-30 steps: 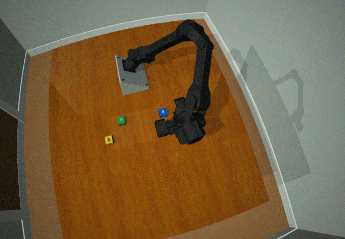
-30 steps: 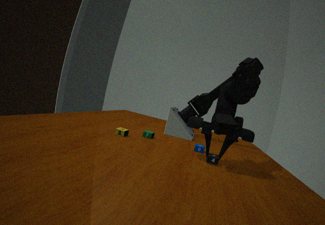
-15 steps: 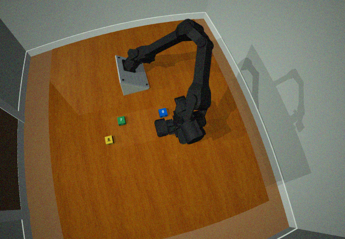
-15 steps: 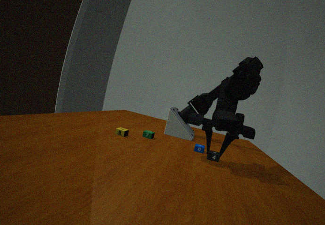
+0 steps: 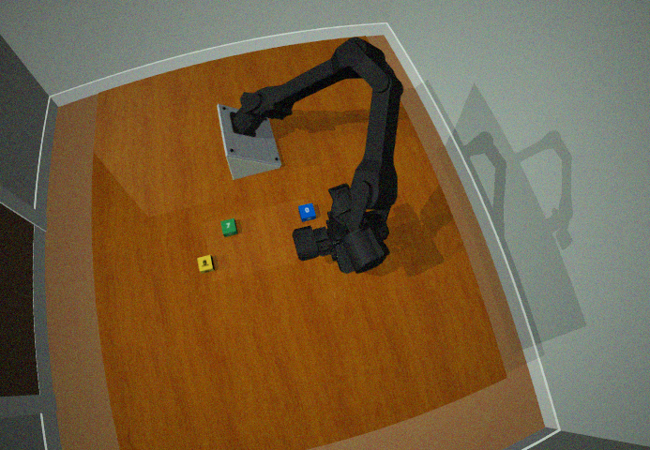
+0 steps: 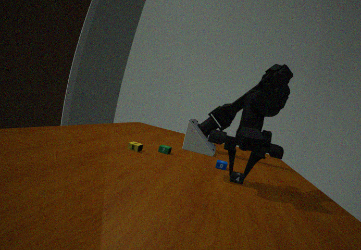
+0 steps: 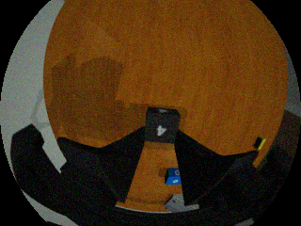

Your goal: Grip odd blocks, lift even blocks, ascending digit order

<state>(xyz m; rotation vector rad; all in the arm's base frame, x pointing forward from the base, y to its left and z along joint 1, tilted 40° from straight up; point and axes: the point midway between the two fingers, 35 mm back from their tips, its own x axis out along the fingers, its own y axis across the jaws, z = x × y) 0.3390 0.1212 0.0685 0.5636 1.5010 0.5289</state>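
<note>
Now: gripper tip 10 mm short of the black block. The rest, counted from my gripper tip: blue block: 100 mm behind, 40 mm to the right; green block: 220 mm to the right, 110 mm behind; yellow block: 290 mm to the right, 40 mm behind.
</note>
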